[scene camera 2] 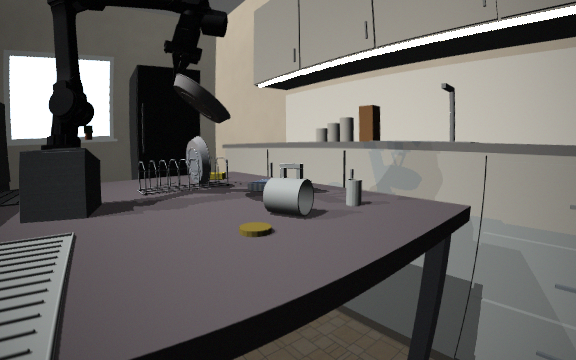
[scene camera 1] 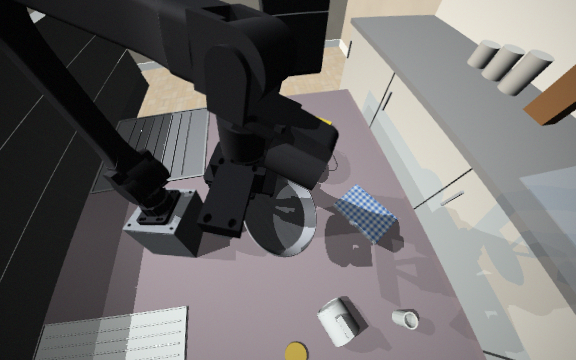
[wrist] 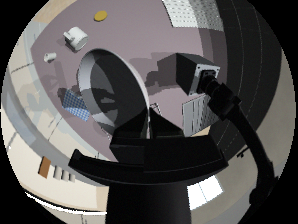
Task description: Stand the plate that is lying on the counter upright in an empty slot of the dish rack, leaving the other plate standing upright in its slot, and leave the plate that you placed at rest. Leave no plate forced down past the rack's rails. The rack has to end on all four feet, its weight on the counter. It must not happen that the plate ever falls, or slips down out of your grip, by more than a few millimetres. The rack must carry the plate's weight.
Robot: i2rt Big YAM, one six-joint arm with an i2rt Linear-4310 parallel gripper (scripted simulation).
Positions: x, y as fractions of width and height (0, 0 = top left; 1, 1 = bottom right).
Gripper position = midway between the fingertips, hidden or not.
Note:
I see my gripper (scene camera 2: 0.30, 0.23), a grey plate (scene camera 1: 0.49, 0.63) and a grey plate (scene camera 2: 0.34, 0.41).
My gripper shows as well in the wrist view (wrist: 0.50, 0.49).

